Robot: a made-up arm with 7 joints.
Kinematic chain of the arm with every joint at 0, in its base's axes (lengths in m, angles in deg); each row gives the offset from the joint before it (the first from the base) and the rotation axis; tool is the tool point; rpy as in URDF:
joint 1: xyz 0 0 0.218 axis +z
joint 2: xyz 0 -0.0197 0.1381 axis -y
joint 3: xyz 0 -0.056 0.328 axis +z
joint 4: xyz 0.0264 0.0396 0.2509 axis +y
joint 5: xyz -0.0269 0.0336 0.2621 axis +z
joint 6: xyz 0 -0.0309 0.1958 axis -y
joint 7: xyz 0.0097 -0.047 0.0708 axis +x
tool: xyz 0 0 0 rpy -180 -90 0
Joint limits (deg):
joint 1: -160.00..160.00
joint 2: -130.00..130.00
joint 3: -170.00..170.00
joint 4: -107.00..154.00
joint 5: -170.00..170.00
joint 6: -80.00..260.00
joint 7: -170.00..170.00
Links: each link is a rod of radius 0.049 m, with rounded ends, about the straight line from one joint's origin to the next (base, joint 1, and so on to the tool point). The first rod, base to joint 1, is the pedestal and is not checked.
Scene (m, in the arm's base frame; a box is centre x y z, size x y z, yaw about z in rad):
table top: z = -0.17
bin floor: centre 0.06 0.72 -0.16 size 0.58 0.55 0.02 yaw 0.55
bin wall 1: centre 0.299 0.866 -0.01 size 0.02 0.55 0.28 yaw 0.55
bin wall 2: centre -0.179 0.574 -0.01 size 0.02 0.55 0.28 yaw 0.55
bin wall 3: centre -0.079 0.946 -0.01 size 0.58 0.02 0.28 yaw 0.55
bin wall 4: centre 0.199 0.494 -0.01 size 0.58 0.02 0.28 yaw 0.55
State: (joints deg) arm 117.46 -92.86 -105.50 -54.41 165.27 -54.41 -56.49
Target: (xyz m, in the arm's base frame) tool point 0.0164 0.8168 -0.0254
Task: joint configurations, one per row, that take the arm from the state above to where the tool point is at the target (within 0.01 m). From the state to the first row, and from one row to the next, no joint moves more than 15 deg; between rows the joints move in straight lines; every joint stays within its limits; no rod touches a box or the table.
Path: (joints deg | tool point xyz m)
1: 108.24 -78.99 -104.80 -67.75 165.94 -52.73 -51.24 | -0.5391 0.6035 0.2204
2: 99.02 -65.13 -104.09 -81.09 166.61 -51.04 -45.99 | -0.4409 0.5866 0.3553
3: 84.82 -68.30 -109.77 -73.71 166.65 -56.62 -51.24 | -0.2385 0.7408 0.3067
4: 70.62 -71.48 -115.46 -66.33 166.68 -62.21 -56.49 | 0.0164 0.8168 0.2576
5: 73.43 -81.48 -119.08 -60.38 165.18 -60.36 -56.49 | 0.0178 0.8300 0.1185
6: 76.23 -91.47 -122.71 -54.44 163.68 -58.51 -56.49 | 0.0164 0.8168 -0.0254

